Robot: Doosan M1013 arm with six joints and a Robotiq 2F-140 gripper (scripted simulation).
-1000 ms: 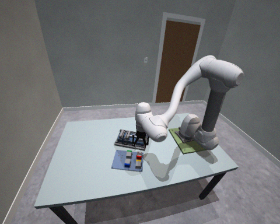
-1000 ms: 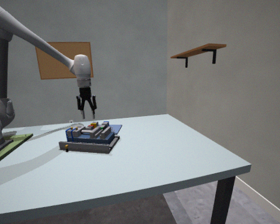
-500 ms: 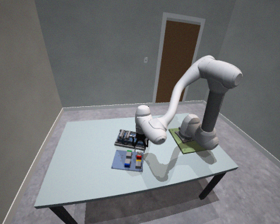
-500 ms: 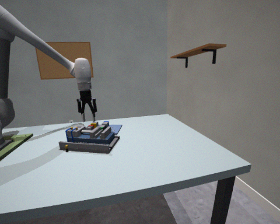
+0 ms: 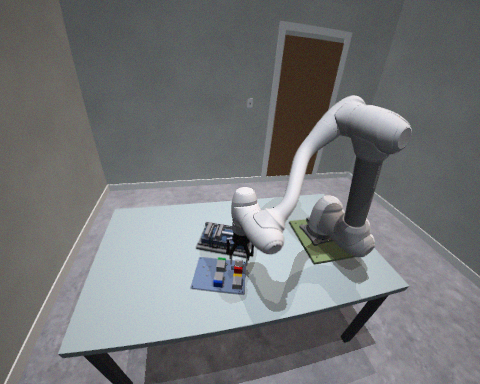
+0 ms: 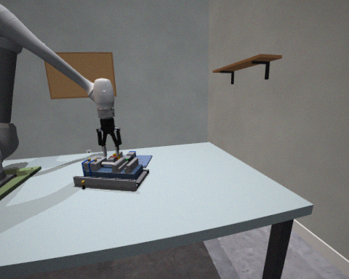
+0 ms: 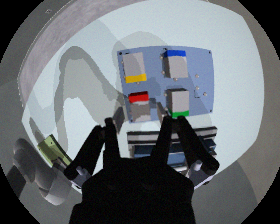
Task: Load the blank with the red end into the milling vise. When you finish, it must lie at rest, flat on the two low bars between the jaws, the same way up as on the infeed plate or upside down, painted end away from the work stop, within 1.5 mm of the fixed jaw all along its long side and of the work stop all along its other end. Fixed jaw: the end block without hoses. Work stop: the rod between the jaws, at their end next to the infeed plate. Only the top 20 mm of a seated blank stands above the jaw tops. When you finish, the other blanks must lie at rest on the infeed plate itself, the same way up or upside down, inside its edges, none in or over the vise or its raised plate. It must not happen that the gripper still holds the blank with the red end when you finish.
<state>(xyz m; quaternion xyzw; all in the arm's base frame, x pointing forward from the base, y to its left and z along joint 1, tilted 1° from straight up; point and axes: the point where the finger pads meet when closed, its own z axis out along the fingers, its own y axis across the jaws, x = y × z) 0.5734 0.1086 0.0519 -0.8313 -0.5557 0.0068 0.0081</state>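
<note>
Now: hand 5 cm above the red-ended blank. Also, from my hand: blue-ended blank (12 cm ahead, 5 cm to the left, 5 cm below); then green-ended blank (8 cm ahead, 5 cm below, 3 cm to the right); then yellow-ended blank (8 cm to the left, 5 cm below, 3 cm ahead).
</note>
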